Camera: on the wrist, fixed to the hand. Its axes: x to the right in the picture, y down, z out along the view.
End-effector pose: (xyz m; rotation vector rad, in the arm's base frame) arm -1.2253 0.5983 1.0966 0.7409 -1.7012 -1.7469
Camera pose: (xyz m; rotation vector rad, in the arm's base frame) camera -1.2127 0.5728 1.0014 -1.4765 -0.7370 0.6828
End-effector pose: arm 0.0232 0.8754 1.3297 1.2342 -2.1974 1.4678
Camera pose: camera 0.0799 0.8815 1.4110 1.7146 0.9874 -0.3188
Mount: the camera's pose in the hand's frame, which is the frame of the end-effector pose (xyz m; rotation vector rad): 0.0095 -0.0944 -0.0294 0.1192 -0.1026 3.1092
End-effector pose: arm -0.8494 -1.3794 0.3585 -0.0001 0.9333 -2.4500
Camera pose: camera -0.9067 -1.3060 0.3930 0.6658 -0.0784 0.4745
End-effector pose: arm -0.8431 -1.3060 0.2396 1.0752 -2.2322 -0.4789
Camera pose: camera -0.7741 -1.3724 0.2130 -2.3960 -1.2535 0.9238
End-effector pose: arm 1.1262 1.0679 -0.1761 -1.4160 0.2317 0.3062
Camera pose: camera 1.1683 1.0276 -0.0957 -0.3825 -1.8546 -2.2486
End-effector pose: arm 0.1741 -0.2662 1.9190 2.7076 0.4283 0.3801
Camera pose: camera 0.1507 -0.1701 1.9096 -0.5048 2.7333 -0.4280
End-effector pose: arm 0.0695 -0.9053 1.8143 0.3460 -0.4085 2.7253
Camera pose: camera 0.0918 -0.8085 1.8119 0.2100 0.1887 -0.3960
